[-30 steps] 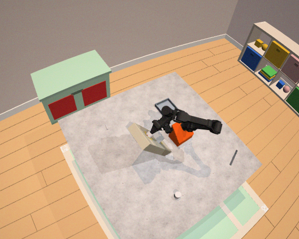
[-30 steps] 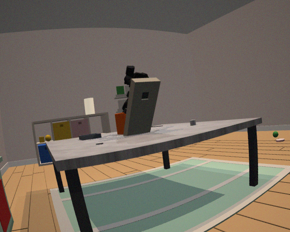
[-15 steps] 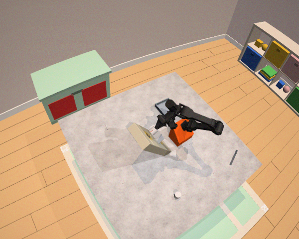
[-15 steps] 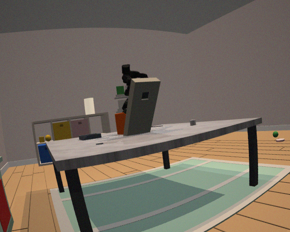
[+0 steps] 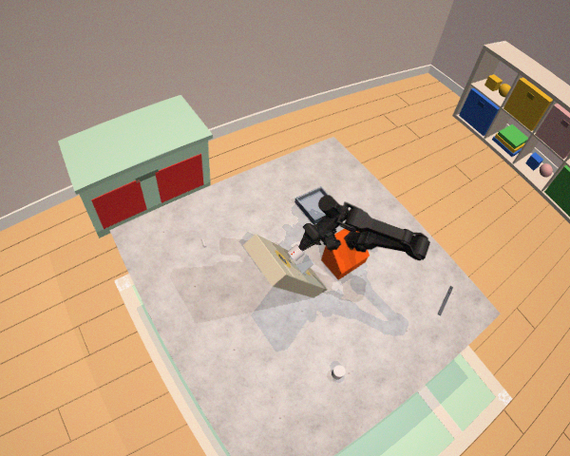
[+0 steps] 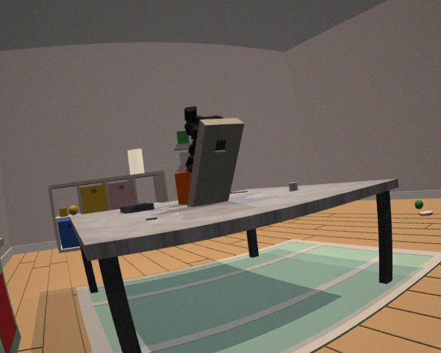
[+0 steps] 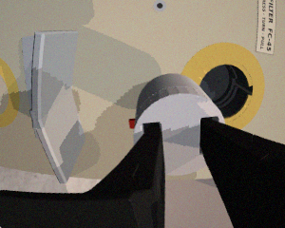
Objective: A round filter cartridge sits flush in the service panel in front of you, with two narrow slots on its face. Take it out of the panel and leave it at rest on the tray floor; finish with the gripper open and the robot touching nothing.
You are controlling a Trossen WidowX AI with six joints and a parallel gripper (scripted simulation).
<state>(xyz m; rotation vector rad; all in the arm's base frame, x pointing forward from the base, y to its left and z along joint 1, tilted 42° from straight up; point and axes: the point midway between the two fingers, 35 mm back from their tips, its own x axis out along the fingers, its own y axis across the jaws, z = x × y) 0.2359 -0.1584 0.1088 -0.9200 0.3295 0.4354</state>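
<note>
The grey flap is 9 cm below my gripper tip, 1 cm to the left of it and 1 cm behind it. Also, from my gripper tip: tray: 38 cm behind, 26 cm below, 22 cm to the right; then round filter cartridge: 1 cm below, 1 cm ahead.
</note>
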